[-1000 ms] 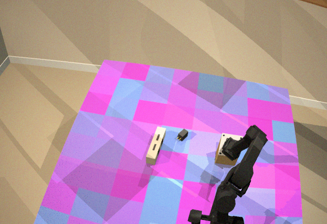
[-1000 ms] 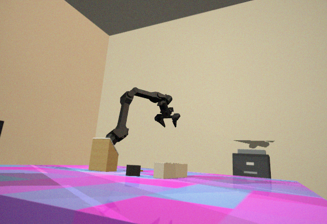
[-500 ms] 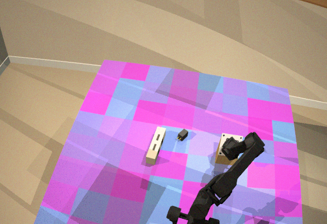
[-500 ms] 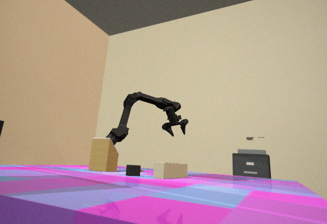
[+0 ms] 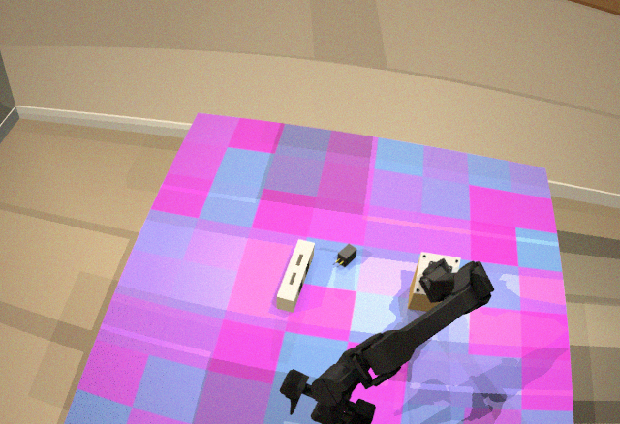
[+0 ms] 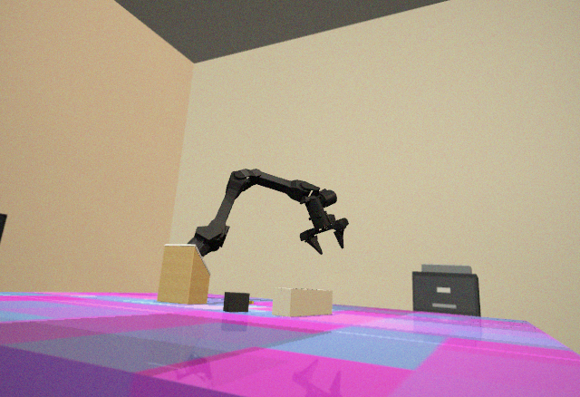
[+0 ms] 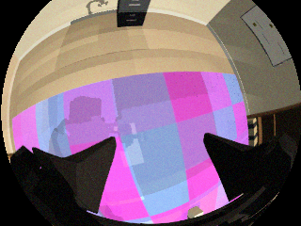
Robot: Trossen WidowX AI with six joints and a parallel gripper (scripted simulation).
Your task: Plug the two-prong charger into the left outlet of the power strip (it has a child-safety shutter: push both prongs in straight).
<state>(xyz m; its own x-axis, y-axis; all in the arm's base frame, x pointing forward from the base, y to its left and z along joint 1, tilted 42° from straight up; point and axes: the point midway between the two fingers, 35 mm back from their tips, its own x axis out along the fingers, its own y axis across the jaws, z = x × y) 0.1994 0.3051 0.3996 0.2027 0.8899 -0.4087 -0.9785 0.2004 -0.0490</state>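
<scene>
My gripper tip is 6 cm short of the dark two-prong charger, 57 cm to the left of it and 17 cm above it.
</scene>
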